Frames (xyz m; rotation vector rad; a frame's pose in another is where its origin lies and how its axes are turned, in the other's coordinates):
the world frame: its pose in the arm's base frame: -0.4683 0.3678 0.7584 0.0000 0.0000 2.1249
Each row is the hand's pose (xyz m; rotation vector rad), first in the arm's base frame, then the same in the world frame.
Working: the arm's base frame: its pose in the world frame: -0.5592 -0.2047 -0.7584 0.0000 0.0000 -2.1249

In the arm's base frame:
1: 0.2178 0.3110 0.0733 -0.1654 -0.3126 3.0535
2: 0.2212 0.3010 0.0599 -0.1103 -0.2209 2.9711
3: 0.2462 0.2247 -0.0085 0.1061 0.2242 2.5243
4: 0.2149 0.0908 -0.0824 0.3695 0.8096 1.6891
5: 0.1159 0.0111 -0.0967 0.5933 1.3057 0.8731
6: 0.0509 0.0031 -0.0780 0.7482 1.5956 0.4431
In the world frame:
1: -0.4093 -0.5536 -0.6851 -0.2393 -0.0052 0.9442
2: -0.4196 -0.5512 -0.6985 -0.1703 -0.0077 0.8539
3: -0.4976 -0.5323 -0.7669 0.1879 0.0125 0.4076
4: -0.5950 -0.4352 -0.8408 0.7814 0.0628 -0.3162
5: -0.6107 -0.3091 -0.8551 1.4320 0.1175 -0.8927
6: -0.5833 -0.2496 -0.8364 1.8719 0.1310 -1.0882

